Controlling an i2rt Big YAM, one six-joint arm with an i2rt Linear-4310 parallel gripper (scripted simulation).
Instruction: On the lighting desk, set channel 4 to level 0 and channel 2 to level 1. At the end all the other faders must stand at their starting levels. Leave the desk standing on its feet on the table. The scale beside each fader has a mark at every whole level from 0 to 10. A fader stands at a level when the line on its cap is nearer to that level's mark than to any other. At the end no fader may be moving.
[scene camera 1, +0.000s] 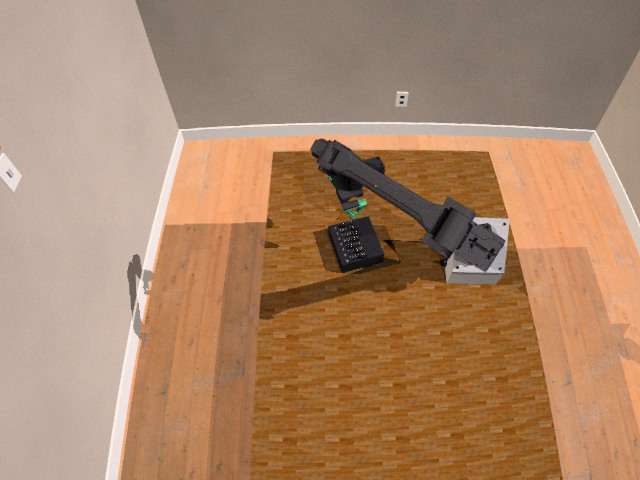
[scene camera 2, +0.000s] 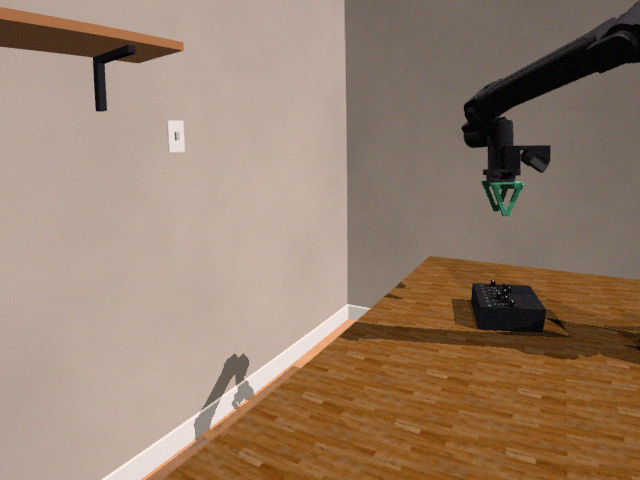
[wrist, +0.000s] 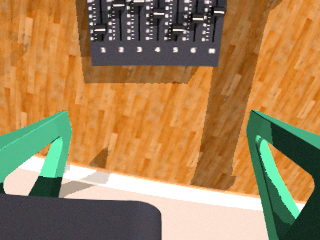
The gripper shows in scene camera 1, in scene camera 2 and in the wrist view (158, 120). The same spot on the gripper: (scene camera 2: 506, 183) is (scene camera 1: 354, 208).
